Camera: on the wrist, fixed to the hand. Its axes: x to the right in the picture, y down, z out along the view.
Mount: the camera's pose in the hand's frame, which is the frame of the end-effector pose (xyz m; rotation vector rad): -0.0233 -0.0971 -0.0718 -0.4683 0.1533 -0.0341
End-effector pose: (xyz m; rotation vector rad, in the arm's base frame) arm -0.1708 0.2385 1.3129 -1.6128 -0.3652 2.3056
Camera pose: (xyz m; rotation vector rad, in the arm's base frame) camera -0.0859 0.3214 1.3453 -1.9572 -0.9423 2.1577
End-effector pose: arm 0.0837 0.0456 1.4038 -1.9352 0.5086 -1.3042
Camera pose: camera 0.0016 0.0991 1.4781 -2.2324 0.9291 -1.4580
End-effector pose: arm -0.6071 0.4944 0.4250 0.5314 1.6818 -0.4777
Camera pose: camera -0.7179 0.4558 0.4620 0.1983 1.8758 -0.0574
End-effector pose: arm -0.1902 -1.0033 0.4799 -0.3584 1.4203 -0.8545
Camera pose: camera -0.2859 -1.0325 0.5514 -0.6837 1.7608 -0.5774
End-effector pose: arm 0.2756 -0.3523 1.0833 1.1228 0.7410 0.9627
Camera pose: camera 0.2275 -0.3582 0.9703 0.6314 0.6113 1.1306
